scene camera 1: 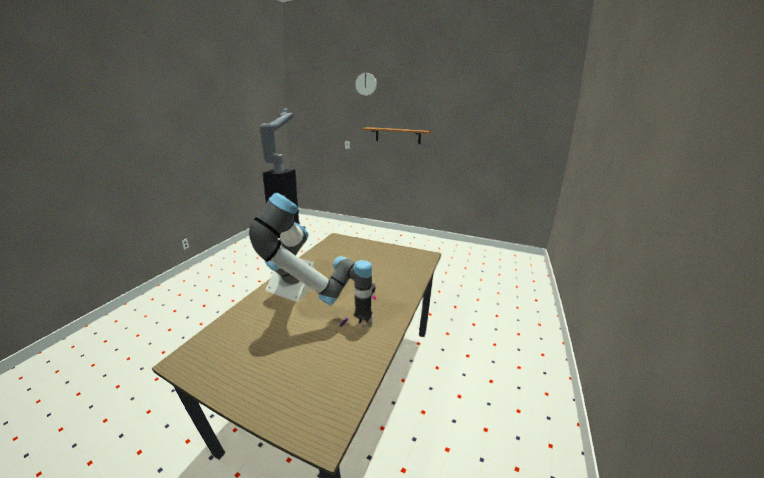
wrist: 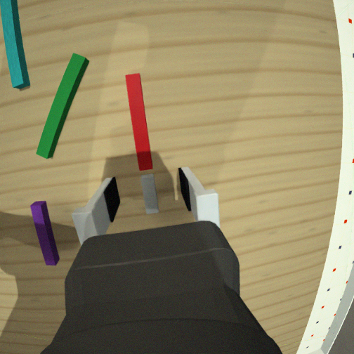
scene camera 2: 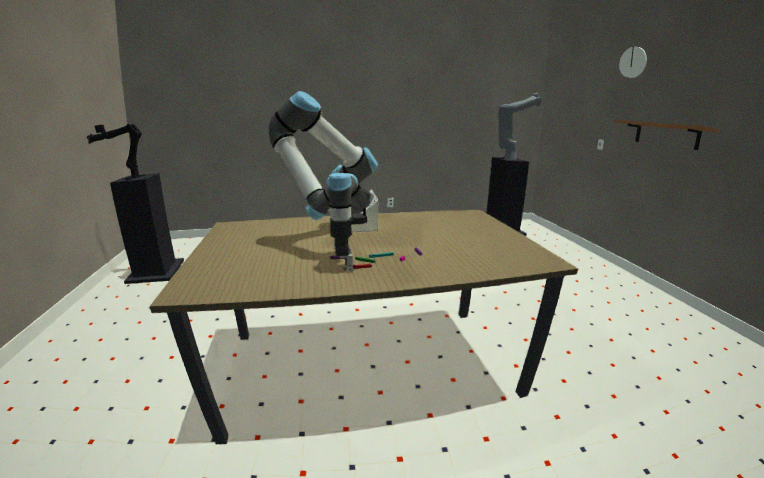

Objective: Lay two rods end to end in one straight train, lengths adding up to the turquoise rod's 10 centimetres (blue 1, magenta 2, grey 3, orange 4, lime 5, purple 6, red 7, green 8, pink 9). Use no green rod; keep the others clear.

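Pixels of known places: gripper, fingertip midpoint: (scene camera 1: 365,323) (scene camera 2: 349,267); arm's base, origin of the base link: (scene camera 2: 362,205).
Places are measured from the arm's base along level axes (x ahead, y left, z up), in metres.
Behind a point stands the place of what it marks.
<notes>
My gripper (scene camera 1: 365,322) {x 0.489, y -0.158, z -0.100 m} (scene camera 2: 347,264) {x 0.489, y -0.158, z -0.100 m} (wrist: 148,185) is open, its fingers standing on either side of the grey rod (wrist: 150,193), with nothing held. The grey rod lies nearly in line with the red rod (scene camera 2: 363,266) {x 0.497, y -0.105, z -0.097 m} (wrist: 139,122), with a narrow gap between their ends. In the wrist view, the green rod (scene camera 2: 365,259) {x 0.440, y -0.084, z -0.095 m} (wrist: 63,106) lies slanted to the left of the red one. The turquoise rod (scene camera 2: 381,254) {x 0.409, y -0.012, z -0.094 m} (wrist: 15,47) lies at the upper left. I cannot make out the grey rod in the scene views.
A purple rod (scene camera 1: 343,322) {x 0.389, y -0.191, z -0.095 m} (scene camera 2: 334,257) {x 0.390, y -0.199, z -0.097 m} (wrist: 45,233) lies left of the gripper in the wrist view. A magenta rod (scene camera 1: 374,297) {x 0.461, y 0.058, z -0.095 m} (scene camera 2: 402,258) {x 0.463, y 0.059, z -0.096 m} and another purple rod (scene camera 2: 418,251) {x 0.410, y 0.147, z -0.096 m} lie beyond the turquoise one. All lie on the wooden table (scene camera 1: 281,394) {x 0.339, y -0.657, z -0.103 m} (scene camera 2: 478,242) {x 0.361, y 0.468, z -0.104 m}.
</notes>
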